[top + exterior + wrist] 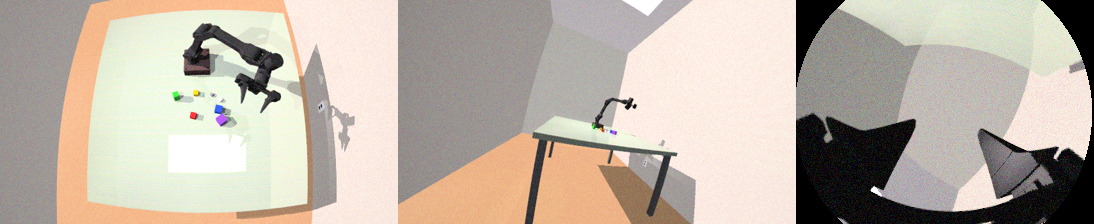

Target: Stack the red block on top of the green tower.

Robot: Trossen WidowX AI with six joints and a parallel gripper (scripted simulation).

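Right now my gripper tip is 41 cm above the red block, 23 cm to the left of it and 13 cm past it. The rest, counted from my gripper tip: blue block 41 cm below, 14 cm behind, 10 cm to the right; grey block 42 cm below, 23 cm behind, 12 cm to the right; purple block 40 cm below, 9 cm to the right, 8 cm behind.
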